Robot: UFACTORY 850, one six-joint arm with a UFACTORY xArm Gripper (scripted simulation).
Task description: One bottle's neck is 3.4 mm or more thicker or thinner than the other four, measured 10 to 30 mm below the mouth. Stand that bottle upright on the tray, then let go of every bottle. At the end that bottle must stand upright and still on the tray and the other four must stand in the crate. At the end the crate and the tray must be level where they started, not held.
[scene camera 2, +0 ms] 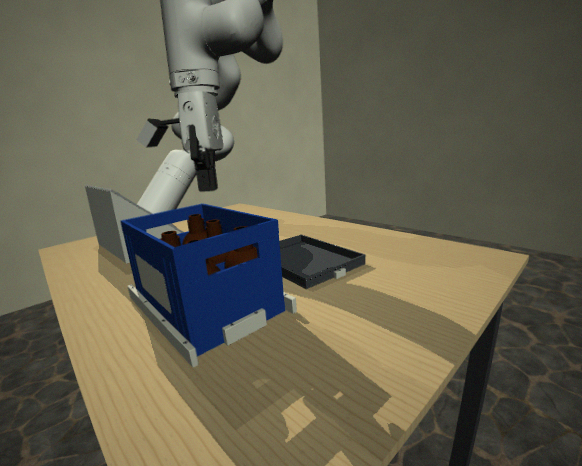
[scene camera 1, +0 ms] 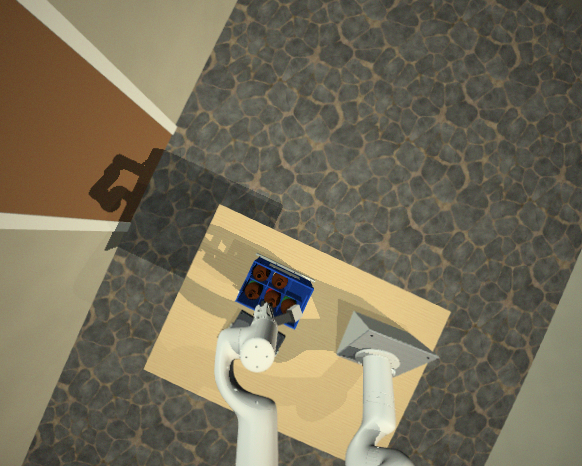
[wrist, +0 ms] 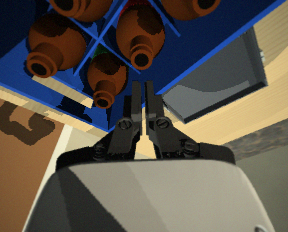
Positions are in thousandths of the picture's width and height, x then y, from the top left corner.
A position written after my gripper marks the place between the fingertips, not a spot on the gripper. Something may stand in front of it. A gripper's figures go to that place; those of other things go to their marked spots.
My gripper (scene camera 2: 358,409): 0.60 m from the lens. A dark tray (scene camera 2: 525,561): 0.79 m from the lens. A blue crate (scene camera 2: 300,602) is 0.47 m from the lens. A rail (scene camera 2: 324,754): 0.48 m from the lens. The marked spots on the rail and the dark tray are 0.41 m apart.
